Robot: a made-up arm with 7 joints.
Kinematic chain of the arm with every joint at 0, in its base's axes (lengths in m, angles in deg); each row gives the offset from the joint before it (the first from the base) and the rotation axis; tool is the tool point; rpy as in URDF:
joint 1: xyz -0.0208 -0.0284 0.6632 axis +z
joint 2: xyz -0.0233 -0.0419 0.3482 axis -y
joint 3: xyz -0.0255 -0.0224 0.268 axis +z
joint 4: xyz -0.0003 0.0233 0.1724 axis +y
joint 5: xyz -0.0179 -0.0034 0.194 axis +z
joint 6: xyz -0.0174 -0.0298 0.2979 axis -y
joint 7: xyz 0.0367 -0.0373 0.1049 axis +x
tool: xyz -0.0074 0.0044 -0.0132 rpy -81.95 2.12 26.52
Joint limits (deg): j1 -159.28..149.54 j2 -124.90..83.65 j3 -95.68..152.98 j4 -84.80..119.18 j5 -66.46..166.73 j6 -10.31..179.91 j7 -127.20..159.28
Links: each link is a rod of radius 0.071 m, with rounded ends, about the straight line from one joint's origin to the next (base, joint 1, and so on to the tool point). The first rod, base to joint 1, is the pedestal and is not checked.
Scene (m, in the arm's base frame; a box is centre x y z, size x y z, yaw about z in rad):
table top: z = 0
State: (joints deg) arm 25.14 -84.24 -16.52 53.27 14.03 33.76 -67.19
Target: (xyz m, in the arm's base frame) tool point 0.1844 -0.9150 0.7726
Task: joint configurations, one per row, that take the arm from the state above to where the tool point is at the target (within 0.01 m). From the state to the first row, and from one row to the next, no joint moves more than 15 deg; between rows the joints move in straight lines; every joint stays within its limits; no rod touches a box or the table.
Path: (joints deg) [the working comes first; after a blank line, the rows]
Joints at the target: -49.29 -89.30 -44.07 53.11 14.77 32.17 -69.73
Straight joint move there: clear.

1: 10.25 -85.25 -22.03 53.24 14.18 33.44 -67.70
2: -4.63 -86.26 -27.54 53.21 14.33 33.12 -68.21
3: -19.52 -87.27 -33.05 53.18 14.48 32.81 -68.71
4: -34.40 -88.28 -38.56 53.14 14.63 32.49 -69.22
5: -49.29 -89.30 -44.07 53.11 14.77 32.17 -69.73

